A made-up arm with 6 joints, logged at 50 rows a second.
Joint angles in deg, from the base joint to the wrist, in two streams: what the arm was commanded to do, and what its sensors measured. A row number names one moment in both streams.
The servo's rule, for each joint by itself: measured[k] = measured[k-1] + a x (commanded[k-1-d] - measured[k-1]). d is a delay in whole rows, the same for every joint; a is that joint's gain. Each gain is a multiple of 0.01, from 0.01 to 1. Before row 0 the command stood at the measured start. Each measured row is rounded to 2 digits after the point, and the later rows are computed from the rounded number. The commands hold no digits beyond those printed.
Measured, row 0:
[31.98, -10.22, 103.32, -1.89, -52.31, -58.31]
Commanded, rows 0 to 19:
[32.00, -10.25, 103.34, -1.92, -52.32, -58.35]
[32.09, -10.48, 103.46, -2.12, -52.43, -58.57]
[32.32, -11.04, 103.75, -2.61, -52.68, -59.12]
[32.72, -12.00, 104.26, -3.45, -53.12, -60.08]
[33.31, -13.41, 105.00, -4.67, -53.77, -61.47]
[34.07, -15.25, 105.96, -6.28, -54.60, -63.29]
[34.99, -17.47, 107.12, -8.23, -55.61, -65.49]
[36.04, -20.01, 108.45, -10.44, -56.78, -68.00]
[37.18, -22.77, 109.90, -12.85, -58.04, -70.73]
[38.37, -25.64, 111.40, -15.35, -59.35, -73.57]
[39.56, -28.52, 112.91, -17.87, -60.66, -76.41]
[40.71, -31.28, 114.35, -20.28, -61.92, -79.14]
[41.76, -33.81, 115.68, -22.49, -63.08, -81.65]
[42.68, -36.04, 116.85, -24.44, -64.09, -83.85]
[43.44, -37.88, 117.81, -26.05, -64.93, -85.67]
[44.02, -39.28, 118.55, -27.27, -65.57, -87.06]
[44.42, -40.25, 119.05, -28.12, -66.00, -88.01]
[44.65, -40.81, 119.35, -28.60, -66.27, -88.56]
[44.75, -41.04, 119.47, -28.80, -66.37, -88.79]
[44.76, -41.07, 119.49, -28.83, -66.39, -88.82]
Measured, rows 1 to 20:
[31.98, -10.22, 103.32, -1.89, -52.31, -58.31]
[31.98, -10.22, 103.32, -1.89, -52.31, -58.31]
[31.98, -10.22, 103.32, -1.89, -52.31, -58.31]
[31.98, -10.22, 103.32, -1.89, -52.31, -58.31]
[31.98, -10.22, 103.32, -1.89, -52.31, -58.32]
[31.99, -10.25, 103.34, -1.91, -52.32, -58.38]
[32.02, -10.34, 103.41, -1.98, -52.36, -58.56]
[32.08, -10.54, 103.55, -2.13, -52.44, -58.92]
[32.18, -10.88, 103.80, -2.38, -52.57, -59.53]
[32.33, -11.40, 104.17, -2.77, -52.77, -60.43]
[32.54, -12.13, 104.67, -3.32, -53.05, -61.64]
[32.82, -13.08, 105.31, -4.03, -53.42, -63.17]
[33.17, -14.24, 106.09, -4.91, -53.88, -64.98]
[33.59, -15.61, 106.99, -5.95, -54.43, -67.04]
[34.07, -17.16, 108.00, -7.14, -55.05, -69.29]
[34.60, -18.85, 109.08, -8.45, -55.74, -71.65]
[35.17, -20.65, 110.20, -9.85, -56.47, -74.05]
[35.77, -22.50, 111.33, -11.31, -57.23, -76.40]
[36.38, -24.35, 112.43, -12.78, -58.00, -78.62]
[36.99, -26.14, 113.47, -14.23, -58.76, -80.65]
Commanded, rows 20 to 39:
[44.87, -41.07, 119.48, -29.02, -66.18, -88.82]
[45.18, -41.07, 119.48, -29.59, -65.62, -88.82]
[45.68, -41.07, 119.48, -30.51, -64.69, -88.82]
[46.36, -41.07, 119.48, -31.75, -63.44, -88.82]
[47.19, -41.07, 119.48, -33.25, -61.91, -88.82]
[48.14, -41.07, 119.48, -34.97, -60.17, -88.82]
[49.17, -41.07, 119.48, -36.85, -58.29, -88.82]
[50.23, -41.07, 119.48, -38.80, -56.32, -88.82]
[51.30, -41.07, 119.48, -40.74, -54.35, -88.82]
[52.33, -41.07, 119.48, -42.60, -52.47, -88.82]
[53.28, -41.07, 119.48, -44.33, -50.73, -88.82]
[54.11, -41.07, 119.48, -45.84, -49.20, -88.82]
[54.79, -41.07, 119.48, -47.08, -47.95, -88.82]
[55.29, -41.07, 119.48, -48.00, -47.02, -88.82]
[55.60, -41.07, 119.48, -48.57, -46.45, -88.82]
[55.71, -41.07, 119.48, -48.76, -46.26, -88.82]
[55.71, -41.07, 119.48, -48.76, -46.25, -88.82]
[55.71, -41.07, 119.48, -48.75, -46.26, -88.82]
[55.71, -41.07, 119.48, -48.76, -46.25, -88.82]
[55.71, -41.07, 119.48, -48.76, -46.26, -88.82]
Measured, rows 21 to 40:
[37.58, -27.83, 114.42, -15.62, -59.48, -82.42]
[38.15, -29.39, 115.26, -16.92, -60.16, -83.89]
[38.68, -30.79, 115.98, -18.11, -60.78, -85.07]
[39.17, -32.02, 116.58, -19.18, -61.34, -85.97]
[39.63, -33.11, 117.07, -20.16, -61.82, -86.65]
[40.07, -34.07, 117.48, -21.10, -62.20, -87.17]
[40.52, -34.91, 117.82, -22.04, -62.45, -87.57]
[40.99, -35.65, 118.10, -23.01, -62.55, -87.87]
[41.49, -36.30, 118.33, -24.03, -62.49, -88.10]
[42.02, -36.87, 118.53, -25.12, -62.26, -88.27]
[42.59, -37.37, 118.69, -26.29, -61.86, -88.40]
[43.20, -37.81, 118.82, -27.54, -61.31, -88.50]
[43.85, -38.20, 118.93, -28.86, -60.61, -88.58]
[44.53, -38.54, 119.02, -30.23, -59.80, -88.64]
[45.23, -38.84, 119.10, -31.64, -58.89, -88.68]
[45.94, -39.11, 119.16, -33.06, -57.92, -88.71]
[46.65, -39.35, 119.21, -34.46, -56.92, -88.74]
[47.34, -39.56, 119.26, -35.81, -55.93, -88.76]
[48.00, -39.74, 119.30, -37.09, -54.98, -88.77]
[48.62, -39.90, 119.33, -38.26, -54.11, -88.78]

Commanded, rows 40 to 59:
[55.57, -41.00, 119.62, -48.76, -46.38, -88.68]
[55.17, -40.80, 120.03, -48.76, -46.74, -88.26]
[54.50, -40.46, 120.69, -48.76, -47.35, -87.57]
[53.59, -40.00, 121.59, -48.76, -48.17, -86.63]
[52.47, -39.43, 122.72, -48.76, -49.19, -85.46]
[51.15, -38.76, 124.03, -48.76, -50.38, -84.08]
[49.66, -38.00, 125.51, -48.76, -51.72, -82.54]
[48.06, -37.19, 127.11, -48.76, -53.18, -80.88]
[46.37, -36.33, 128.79, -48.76, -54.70, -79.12]
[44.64, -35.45, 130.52, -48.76, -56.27, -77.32]
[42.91, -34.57, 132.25, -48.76, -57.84, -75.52]
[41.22, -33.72, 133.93, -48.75, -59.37, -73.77]
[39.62, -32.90, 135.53, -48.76, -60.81, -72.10]
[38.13, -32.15, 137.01, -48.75, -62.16, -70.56]
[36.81, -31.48, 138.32, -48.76, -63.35, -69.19]
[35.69, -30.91, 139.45, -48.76, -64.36, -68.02]
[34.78, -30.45, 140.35, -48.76, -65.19, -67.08]
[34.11, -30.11, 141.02, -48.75, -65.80, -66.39]
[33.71, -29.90, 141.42, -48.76, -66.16, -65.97]
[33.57, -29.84, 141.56, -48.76, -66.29, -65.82]
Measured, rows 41 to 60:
[49.19, -40.04, 119.36, -39.31, -53.32, -88.79]
[49.71, -40.16, 119.38, -40.25, -52.61, -88.80]
[50.19, -40.27, 119.40, -41.10, -51.97, -88.80]
[50.63, -40.37, 119.41, -41.87, -51.40, -88.80]
[51.03, -40.45, 119.45, -42.56, -50.90, -88.77]
[51.36, -40.49, 119.55, -43.18, -50.48, -88.65]
[51.61, -40.49, 119.74, -43.74, -50.17, -88.39]
[51.77, -40.43, 120.05, -44.24, -49.97, -87.97]
[51.83, -40.31, 120.50, -44.69, -49.89, -87.37]
[51.78, -40.12, 121.10, -45.10, -49.94, -86.58]
[51.61, -39.87, 121.85, -45.47, -50.12, -85.61]
[51.33, -39.55, 122.74, -45.80, -50.43, -84.47]
[50.93, -39.16, 123.77, -46.10, -50.86, -83.19]
[50.43, -38.71, 124.92, -46.37, -51.40, -81.78]
[49.83, -38.21, 126.17, -46.61, -52.04, -80.28]
[49.14, -37.67, 127.49, -46.82, -52.77, -78.72]
[48.38, -37.10, 128.86, -47.01, -53.57, -77.13]
[47.56, -36.51, 130.25, -47.18, -54.43, -75.55]
[46.70, -35.91, 131.62, -47.34, -55.32, -74.02]
[45.82, -35.31, 132.95, -47.48, -56.22, -72.58]

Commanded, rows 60 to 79:
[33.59, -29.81, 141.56, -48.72, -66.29, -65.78]
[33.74, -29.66, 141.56, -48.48, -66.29, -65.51]
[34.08, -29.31, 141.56, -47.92, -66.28, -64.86]
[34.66, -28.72, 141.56, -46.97, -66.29, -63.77]
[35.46, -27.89, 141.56, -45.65, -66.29, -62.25]
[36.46, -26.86, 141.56, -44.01, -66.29, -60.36]
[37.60, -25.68, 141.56, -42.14, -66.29, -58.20]
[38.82, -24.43, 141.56, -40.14, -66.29, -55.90]
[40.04, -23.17, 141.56, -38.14, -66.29, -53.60]
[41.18, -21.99, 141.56, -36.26, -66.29, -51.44]
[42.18, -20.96, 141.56, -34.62, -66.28, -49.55]
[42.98, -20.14, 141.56, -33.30, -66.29, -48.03]
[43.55, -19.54, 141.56, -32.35, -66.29, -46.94]
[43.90, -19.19, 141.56, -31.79, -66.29, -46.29]
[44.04, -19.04, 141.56, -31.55, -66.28, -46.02]
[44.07, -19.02, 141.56, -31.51, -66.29, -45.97]
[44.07, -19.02, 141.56, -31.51, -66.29, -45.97]
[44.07, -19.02, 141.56, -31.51, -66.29, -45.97]
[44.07, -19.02, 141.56, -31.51, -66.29, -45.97]
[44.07, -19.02, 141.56, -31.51, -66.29, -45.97]
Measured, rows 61 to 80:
[44.94, -34.73, 134.21, -47.61, -57.12, -71.26]
[44.07, -34.18, 135.37, -47.72, -57.99, -70.09]
[43.24, -33.67, 136.40, -47.82, -58.81, -69.10]
[42.47, -33.21, 137.28, -47.91, -59.56, -68.31]
[41.76, -32.80, 138.01, -47.99, -60.23, -67.70]
[41.12, -32.42, 138.61, -48.04, -60.84, -67.17]
[40.56, -32.05, 139.11, -48.03, -61.38, -66.62]
[40.09, -31.65, 139.53, -47.92, -61.87, -65.94]
[39.72, -31.20, 139.88, -47.69, -62.31, -65.05]
[39.46, -30.68, 140.17, -47.32, -62.71, -63.92]
[39.31, -30.08, 140.41, -46.80, -63.07, -62.55]
[39.27, -29.40, 140.61, -46.13, -63.39, -60.95]
[39.33, -28.65, 140.77, -45.33, -63.68, -59.19]
[39.48, -27.85, 140.90, -44.42, -63.94, -57.33]
[39.70, -27.02, 141.01, -43.44, -64.17, -55.46]
[39.96, -26.19, 141.10, -42.43, -64.38, -53.68]
[40.25, -25.39, 141.18, -41.42, -64.57, -52.06]
[40.54, -24.65, 141.24, -40.46, -64.74, -50.68]
[40.82, -23.98, 141.29, -39.57, -64.89, -49.56]
[41.08, -23.38, 141.34, -38.76, -65.03, -48.70]

